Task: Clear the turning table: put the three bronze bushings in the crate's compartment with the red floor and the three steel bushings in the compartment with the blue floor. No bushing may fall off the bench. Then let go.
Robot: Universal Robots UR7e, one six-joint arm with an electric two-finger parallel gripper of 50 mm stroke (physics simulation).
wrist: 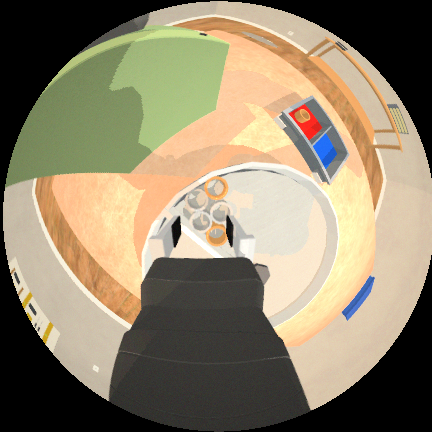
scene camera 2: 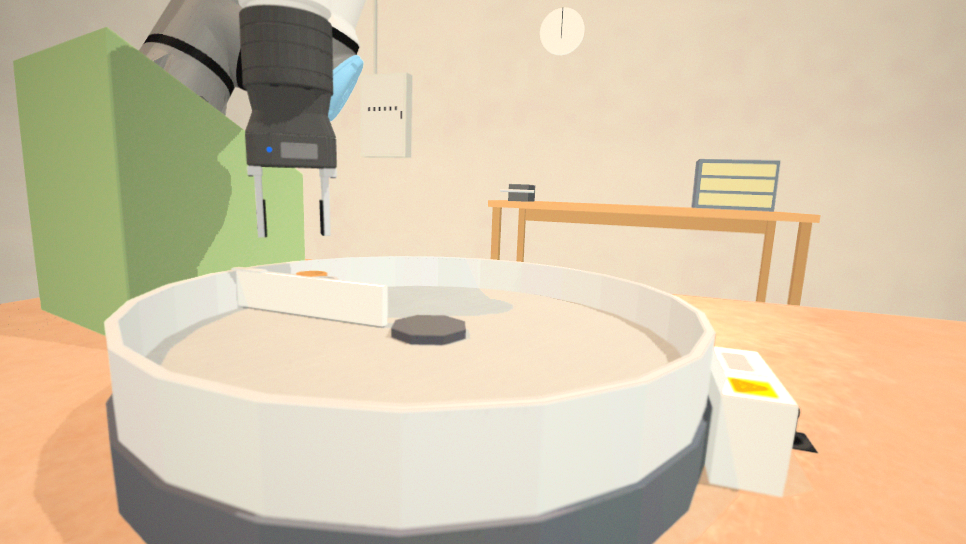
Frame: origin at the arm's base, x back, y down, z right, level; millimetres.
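Seen in the pictures: gripper, fingertip midpoint: (wrist: 202,224) (scene camera 2: 294,235); arm's base, origin of the base link: (scene camera 2: 158,124).
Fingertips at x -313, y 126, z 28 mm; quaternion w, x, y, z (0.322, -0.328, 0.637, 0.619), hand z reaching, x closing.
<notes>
Pixels of each thing's top centre, then the offset from my fingertips to it. "spot": a spot on its surface instead. Level surfaces: height alone.
- far side, surface spot: (wrist: 216,188) spot: dx +17, dy +70, dz -37 mm
- white divider, surface spot: (scene camera 2: 310,297) (wrist: 210,248) spot: dx -51, dy +51, dz +25 mm
- bronze rim, surface spot: (scene camera 2: 311,273) spot: dx +31, dy +47, dz -44 mm
- crate, surface spot: (wrist: 342,161) spot: dx -89, dy +73, dz -347 mm
- third bronze bushing, middle of its top: (wrist: 304,113) dx +56, dy +92, dz -312 mm
- blue floor, its level: dy +117 mm
- dark hub, middle of its top: (scene camera 2: 429,324) (wrist: 255,278) dx -165, dy +62, dz -2 mm
- white box with a yellow label, middle of its top: (scene camera 2: 741,370) dx -394, dy +65, dz -47 mm
My gripper (scene camera 2: 294,235) (wrist: 202,224) is open and empty, above the back left of the turning table (scene camera 2: 405,459) (wrist: 331,235). In the wrist view two bronze bushings, one at the far side (wrist: 216,188) and one nearer (wrist: 216,235), stand with three steel bushings (wrist: 196,199) (wrist: 220,212) (wrist: 201,220) in a cluster beside the white divider (scene camera 2: 310,297) (wrist: 200,242). One bronze rim (scene camera 2: 311,273) shows over the divider in the scene view. The crate (wrist: 342,161) has a third bronze bushing (wrist: 302,116) in its compartment with the red floor (wrist: 312,129); no bushing shows on the blue floor (wrist: 325,150).
A tall green block (scene camera 2: 67,182) (wrist: 175,85) stands left of the turning table. A dark hub (scene camera 2: 428,329) (wrist: 262,272) rises at the table's centre. A white box with a yellow label (scene camera 2: 750,432) stands at its right. A wooden side table (scene camera 2: 648,210) is at the back.
</notes>
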